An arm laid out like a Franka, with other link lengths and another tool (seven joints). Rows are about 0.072 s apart.
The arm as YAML. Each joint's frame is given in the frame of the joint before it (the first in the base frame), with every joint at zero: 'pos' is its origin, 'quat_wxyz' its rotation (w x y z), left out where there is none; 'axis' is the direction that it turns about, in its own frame. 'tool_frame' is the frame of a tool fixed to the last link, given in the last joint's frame.
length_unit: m
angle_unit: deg
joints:
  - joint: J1
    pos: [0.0, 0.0, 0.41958]
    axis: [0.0, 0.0, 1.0]
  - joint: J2
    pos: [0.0, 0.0, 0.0]
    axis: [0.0, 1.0, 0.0]
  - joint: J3
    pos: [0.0, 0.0, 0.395]
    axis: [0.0, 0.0, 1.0]
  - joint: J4
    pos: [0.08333, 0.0, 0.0]
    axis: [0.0, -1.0, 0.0]
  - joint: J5
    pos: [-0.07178, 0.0, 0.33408]
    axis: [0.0, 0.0, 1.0]
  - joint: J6
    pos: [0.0, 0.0, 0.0]
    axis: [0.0, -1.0, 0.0]
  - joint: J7
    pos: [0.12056, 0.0, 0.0]
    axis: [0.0, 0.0, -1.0]
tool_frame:
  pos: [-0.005, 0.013, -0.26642]
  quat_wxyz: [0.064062, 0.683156, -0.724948, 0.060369]
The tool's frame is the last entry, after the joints.
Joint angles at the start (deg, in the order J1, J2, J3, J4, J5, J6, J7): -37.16, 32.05, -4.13, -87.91, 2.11, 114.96, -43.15
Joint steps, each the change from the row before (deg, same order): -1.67, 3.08, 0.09, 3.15, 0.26, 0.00, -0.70; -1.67, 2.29, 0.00, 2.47, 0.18, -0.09, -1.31; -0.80, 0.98, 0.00, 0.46, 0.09, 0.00, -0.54; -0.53, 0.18, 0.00, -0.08, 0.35, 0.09, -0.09; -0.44, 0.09, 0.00, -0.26, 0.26, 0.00, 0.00; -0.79, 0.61, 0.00, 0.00, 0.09, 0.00, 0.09; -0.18, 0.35, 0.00, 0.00, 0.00, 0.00, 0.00; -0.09, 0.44, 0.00, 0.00, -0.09, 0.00, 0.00; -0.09, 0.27, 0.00, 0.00, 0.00, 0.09, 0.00; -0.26, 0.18, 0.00, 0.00, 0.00, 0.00, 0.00; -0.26, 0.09, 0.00, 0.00, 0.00, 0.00, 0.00; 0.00, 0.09, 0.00, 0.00, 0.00, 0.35, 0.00
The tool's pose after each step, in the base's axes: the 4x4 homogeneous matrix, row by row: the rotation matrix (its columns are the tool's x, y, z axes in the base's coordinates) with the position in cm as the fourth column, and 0 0 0 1 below. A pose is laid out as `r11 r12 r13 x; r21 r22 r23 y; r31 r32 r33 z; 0 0 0 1`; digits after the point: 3 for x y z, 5 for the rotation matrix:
-0.03970 -0.99657 -0.07262 53.002; -0.99144 0.04834 -0.12129 -46.625; 0.12438 0.06718 -0.98996 31.642; 0 0 0 1
-0.04613 -0.99644 -0.07058 52.501; -0.99126 0.05440 -0.12019 -48.878; 0.12360 0.06441 -0.99024 30.559; 0 0 0 1
-0.05042 -0.99578 -0.07674 51.898; -0.99188 0.05891 -0.11271 -49.659; 0.11676 0.07044 -0.99066 29.663; 0 0 0 1
-0.06134 -0.99520 -0.07628 51.484; -0.99192 0.06928 -0.10625 -50.025; 0.11102 0.06915 -0.99141 29.396; 0 0 0 1
-0.07128 -0.99434 -0.07883 51.022; -0.99200 0.07893 -0.09856 -50.228; 0.10423 0.07117 -0.99200 29.102; 0 0 0 1
-0.08661 -0.99241 -0.08726 50.246; -0.99153 0.09438 -0.08927 -50.809; 0.09682 0.07879 -0.99218 28.342; 0 0 0 1
-0.08930 -0.99175 -0.09196 50.025; -0.99165 0.09716 -0.08484 -50.909; 0.09307 0.08361 -0.99214 27.906; 0 0 0 1
-0.08944 -0.99111 -0.09855 49.842; -0.99198 0.09751 -0.08043 -50.932; 0.08932 0.09056 -0.99188 27.358; 0 0 0 1
-0.09079 -0.99073 -0.10103 49.740; -0.99202 0.09888 -0.07822 -50.995; 0.08749 0.09312 -0.99180 27.034; 0 0 0 1
-0.09509 -0.99006 -0.10364 49.474; -0.99179 0.10317 -0.07561 -51.188; 0.08555 0.09560 -0.99174 26.810; 0 0 0 1
-0.09949 -0.98947 -0.10510 49.224; -0.99144 0.10756 -0.07406 -51.395; 0.08459 0.09683 -0.99170 26.699; 0 0 0 1
-0.09976 -0.98975 -0.10223 49.319; -0.99113 0.10790 -0.07754 -51.506; 0.08777 0.09359 -0.99173 26.631; 0 0 0 1

